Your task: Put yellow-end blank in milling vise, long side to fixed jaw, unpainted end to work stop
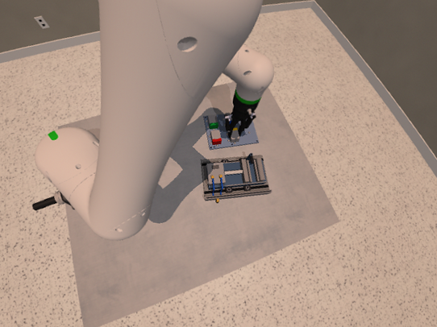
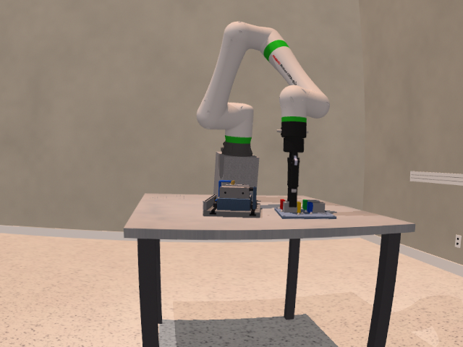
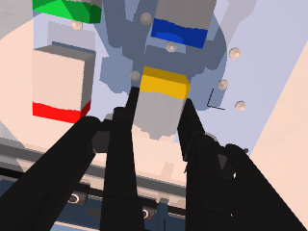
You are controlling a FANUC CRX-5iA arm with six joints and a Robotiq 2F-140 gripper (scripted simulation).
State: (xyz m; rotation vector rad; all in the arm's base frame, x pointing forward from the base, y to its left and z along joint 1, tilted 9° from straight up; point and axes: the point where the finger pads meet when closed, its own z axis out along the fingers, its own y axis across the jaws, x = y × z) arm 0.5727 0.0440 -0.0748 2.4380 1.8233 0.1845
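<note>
Right now the yellow-ended blank is 30 mm below my hand. The rest, counted from my hand: blue-ended blank 90 mm to the left, 30 mm below, 30 mm ahead; plate 60 mm below, 40 mm to the left, 10 mm ahead; red-ended blank 90 mm behind, 30 mm to the left, 30 mm below.
</note>
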